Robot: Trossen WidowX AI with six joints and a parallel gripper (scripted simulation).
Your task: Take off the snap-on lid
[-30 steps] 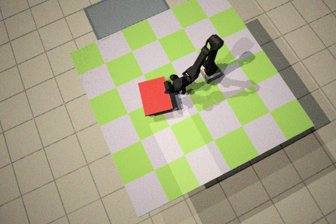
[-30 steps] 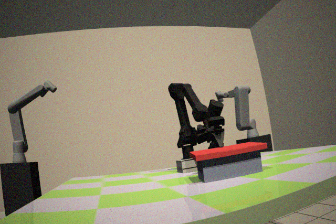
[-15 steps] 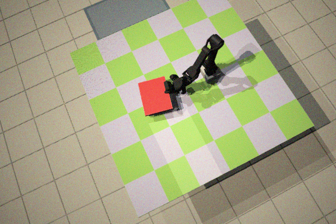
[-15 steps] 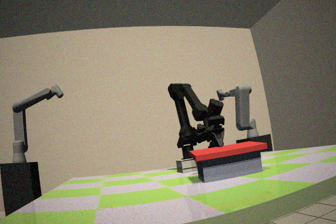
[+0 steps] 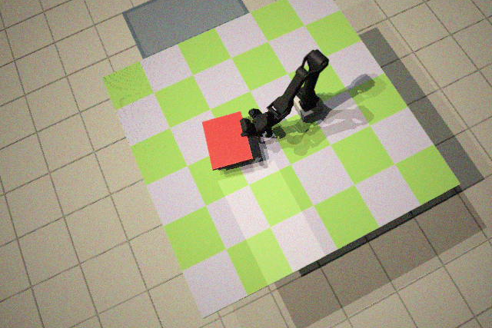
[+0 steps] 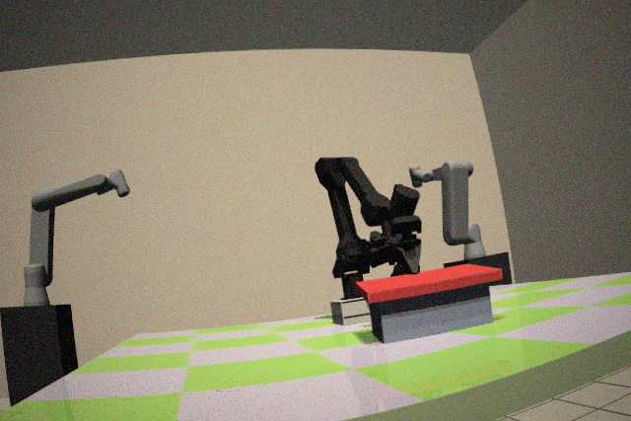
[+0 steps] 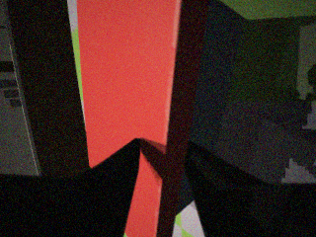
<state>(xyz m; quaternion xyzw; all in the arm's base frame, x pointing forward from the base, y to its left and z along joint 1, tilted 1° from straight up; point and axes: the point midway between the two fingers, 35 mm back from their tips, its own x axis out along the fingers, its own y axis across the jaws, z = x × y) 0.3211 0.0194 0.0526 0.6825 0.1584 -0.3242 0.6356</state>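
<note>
Right now my gripper tip is 80 mm short of the red lid and 20 mm to the left of it. Also, from my gripper tip: grey storage box 80 mm ahead, 50 mm below, 20 mm to the right.
</note>
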